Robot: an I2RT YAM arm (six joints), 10 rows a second.
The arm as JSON. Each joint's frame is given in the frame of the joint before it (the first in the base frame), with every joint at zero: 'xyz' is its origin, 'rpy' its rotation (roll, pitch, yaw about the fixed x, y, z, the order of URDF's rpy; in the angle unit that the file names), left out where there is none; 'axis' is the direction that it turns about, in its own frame. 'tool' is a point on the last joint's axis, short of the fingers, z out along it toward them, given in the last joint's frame.
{
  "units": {
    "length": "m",
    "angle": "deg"
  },
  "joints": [
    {
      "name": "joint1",
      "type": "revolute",
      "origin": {
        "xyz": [
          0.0,
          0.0,
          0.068
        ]
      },
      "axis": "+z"
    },
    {
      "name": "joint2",
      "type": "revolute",
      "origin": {
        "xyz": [
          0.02,
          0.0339,
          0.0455
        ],
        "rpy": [
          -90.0,
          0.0,
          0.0
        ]
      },
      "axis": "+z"
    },
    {
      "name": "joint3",
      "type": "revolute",
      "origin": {
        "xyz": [
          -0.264,
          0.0,
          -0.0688
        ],
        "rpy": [
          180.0,
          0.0,
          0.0
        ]
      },
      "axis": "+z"
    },
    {
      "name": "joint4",
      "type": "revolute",
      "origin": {
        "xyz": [
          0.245,
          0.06,
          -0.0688
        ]
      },
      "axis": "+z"
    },
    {
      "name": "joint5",
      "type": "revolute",
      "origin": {
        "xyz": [
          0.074,
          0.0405,
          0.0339
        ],
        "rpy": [
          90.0,
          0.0,
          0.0
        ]
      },
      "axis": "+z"
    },
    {
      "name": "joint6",
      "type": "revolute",
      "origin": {
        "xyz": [
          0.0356,
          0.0,
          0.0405
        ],
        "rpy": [
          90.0,
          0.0,
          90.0
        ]
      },
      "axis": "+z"
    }
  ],
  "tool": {
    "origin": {
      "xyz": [
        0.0,
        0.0,
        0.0
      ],
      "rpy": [
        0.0,
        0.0,
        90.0
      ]
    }
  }
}
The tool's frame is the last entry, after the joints.
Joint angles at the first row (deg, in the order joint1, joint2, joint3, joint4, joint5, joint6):
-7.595, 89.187, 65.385, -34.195, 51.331, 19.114
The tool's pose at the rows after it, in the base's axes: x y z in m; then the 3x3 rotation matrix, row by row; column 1 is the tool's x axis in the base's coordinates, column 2 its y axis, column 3 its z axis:
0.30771 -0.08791 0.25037; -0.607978 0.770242 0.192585; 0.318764 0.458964 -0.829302; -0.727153 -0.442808 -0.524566
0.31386 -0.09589 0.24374; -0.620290 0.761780 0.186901; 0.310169 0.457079 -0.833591; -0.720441 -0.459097 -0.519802
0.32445 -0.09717 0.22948; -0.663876 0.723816 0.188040; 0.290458 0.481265 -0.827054; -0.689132 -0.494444 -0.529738
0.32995 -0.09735 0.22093; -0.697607 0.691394 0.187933; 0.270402 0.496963 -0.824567; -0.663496 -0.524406 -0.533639
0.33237 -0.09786 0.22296; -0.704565 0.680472 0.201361; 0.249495 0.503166 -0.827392; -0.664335 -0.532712 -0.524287
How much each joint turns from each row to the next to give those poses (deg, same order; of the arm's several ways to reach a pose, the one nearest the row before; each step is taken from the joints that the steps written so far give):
-3.388, 0.327, -0.308, 2.121, -0.306, -0.852
-1.180, 1.772, 0.026, 2.839, -0.175, -2.405
0.131, 3.147, 0.173, 2.318, -0.524, -2.666
0.153, 1.748, 0.000, 1.354, -0.131, -2.294
0.000, 0.044, 0.196, 1.334, 0.000, -1.990

